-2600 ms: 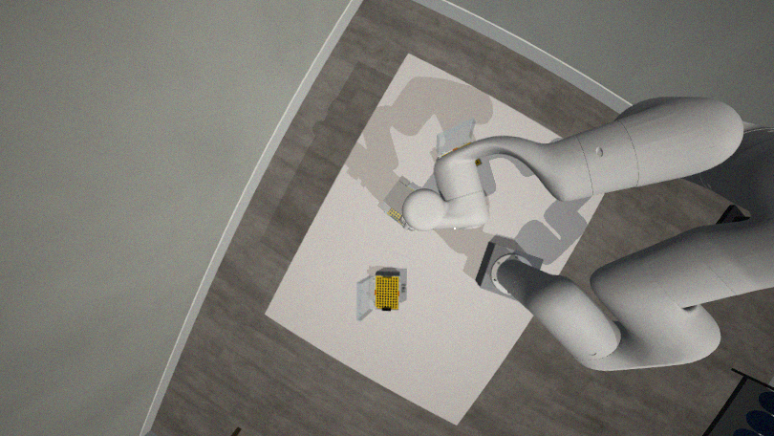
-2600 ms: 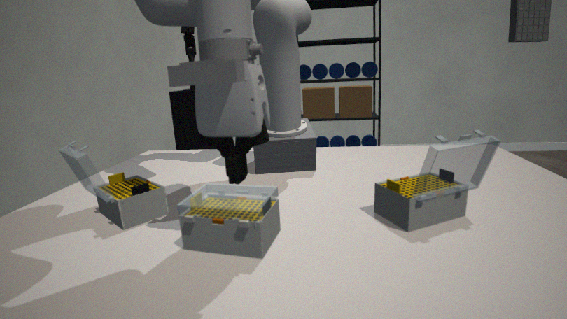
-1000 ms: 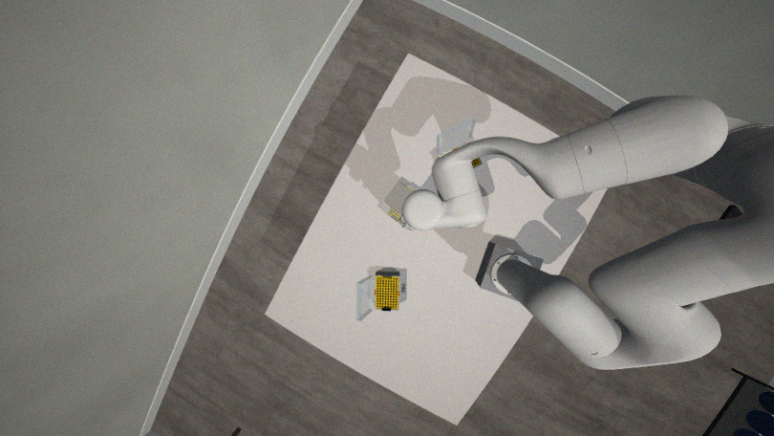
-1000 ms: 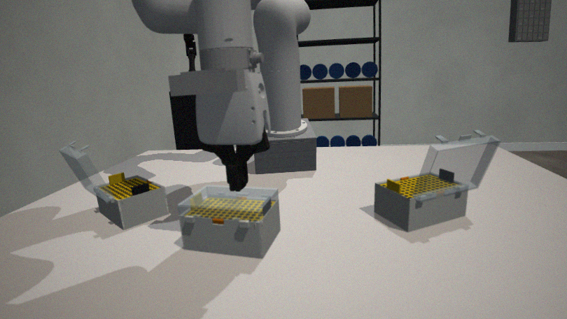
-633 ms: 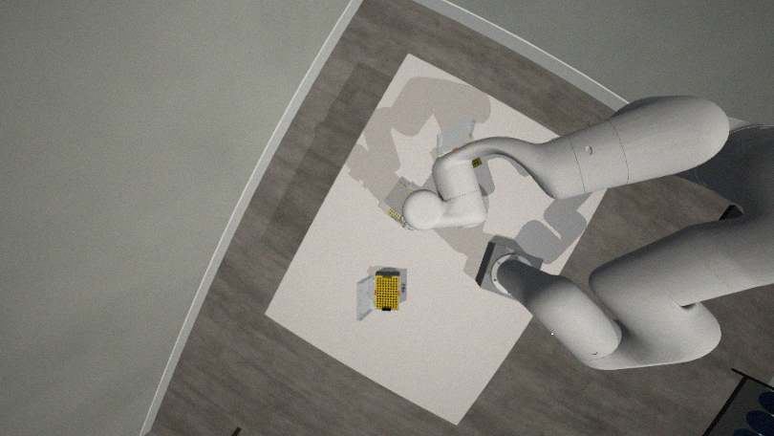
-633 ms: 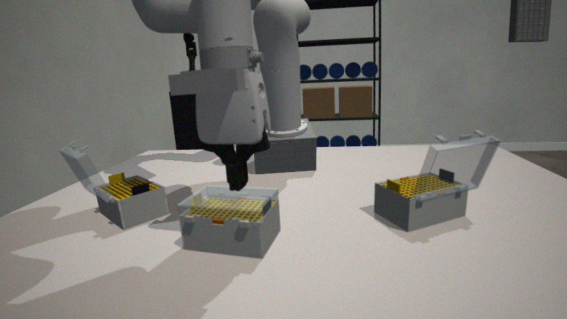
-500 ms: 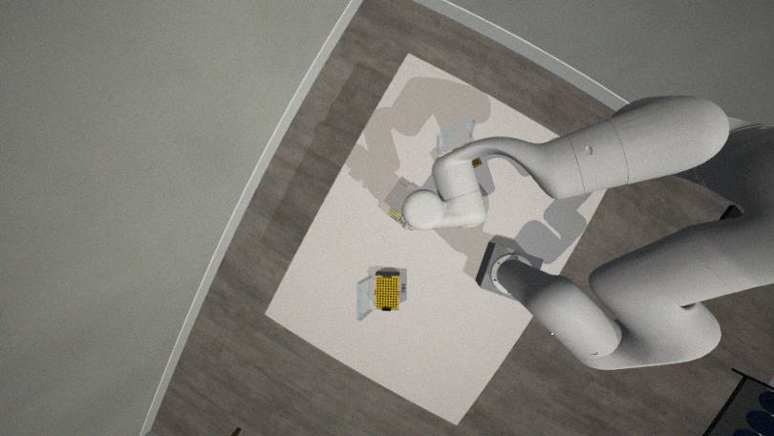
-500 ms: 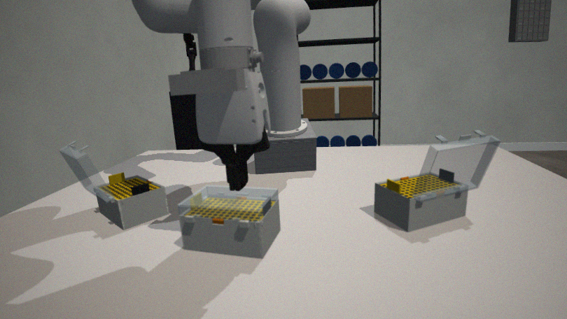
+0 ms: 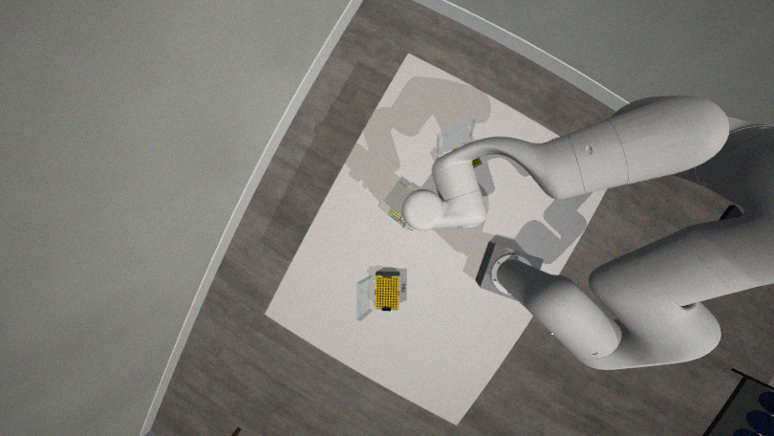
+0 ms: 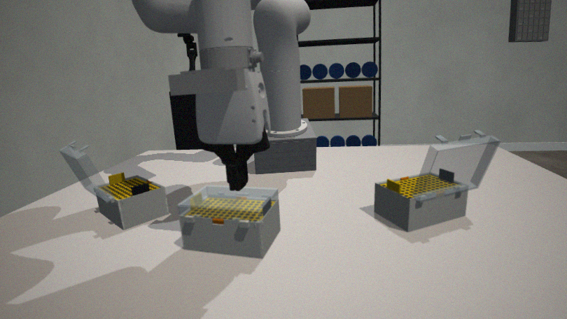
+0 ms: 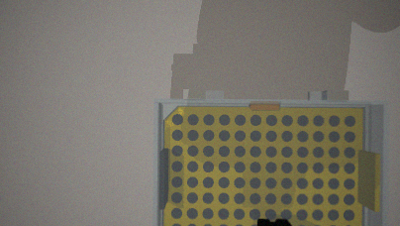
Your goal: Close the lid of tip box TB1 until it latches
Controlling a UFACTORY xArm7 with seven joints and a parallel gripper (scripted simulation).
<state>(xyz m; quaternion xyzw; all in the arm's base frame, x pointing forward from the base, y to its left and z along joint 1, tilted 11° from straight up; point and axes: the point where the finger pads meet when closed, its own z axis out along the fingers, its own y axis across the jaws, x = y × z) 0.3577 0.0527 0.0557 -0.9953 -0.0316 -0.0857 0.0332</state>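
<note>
My hand is 30 mm short of the box lid and 30 mm above it. From my hand the other things lie so: box (240 mm to the right, 30 mm below).
</note>
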